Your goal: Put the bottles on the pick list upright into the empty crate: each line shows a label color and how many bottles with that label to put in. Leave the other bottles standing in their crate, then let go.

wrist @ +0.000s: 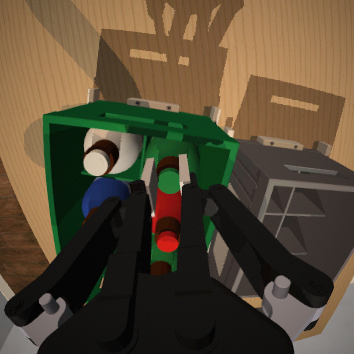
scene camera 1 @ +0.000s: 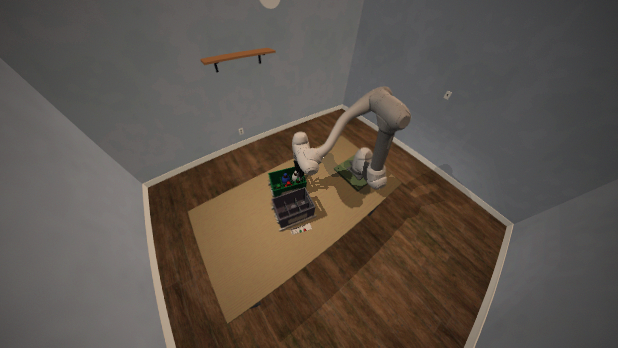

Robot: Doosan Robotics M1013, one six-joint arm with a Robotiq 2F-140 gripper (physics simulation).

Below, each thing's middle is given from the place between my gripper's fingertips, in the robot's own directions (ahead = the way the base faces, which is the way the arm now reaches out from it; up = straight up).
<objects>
Right now the red bottle [wrist: 166, 223] is 100 mm ahead of my hand, 10 mm to the right of it and 70 mm below it. Also, from my hand: blue bottle [wrist: 101, 187] 70 mm ahead, 100 mm to the right, 70 mm below.
</objects>
